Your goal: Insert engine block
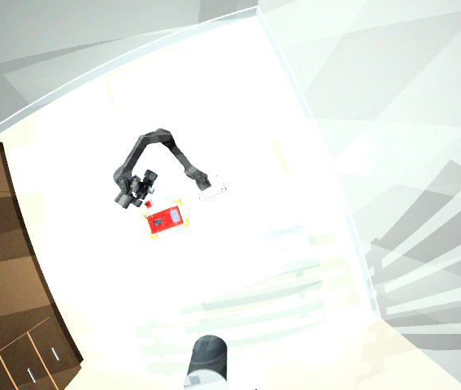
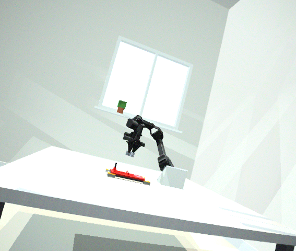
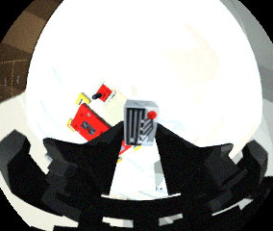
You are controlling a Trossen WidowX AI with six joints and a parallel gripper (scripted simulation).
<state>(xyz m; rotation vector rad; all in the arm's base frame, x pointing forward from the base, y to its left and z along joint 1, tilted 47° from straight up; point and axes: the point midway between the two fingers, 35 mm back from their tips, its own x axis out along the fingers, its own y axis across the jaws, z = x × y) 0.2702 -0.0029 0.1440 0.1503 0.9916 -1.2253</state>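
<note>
The thin post is 90 mm ahead of my gripper tip, 50 mm to the left of it and 100 mm below it. From my gripper tip the other things lie so: grey engine block (10 mm ahead, 10 mm below).
</note>
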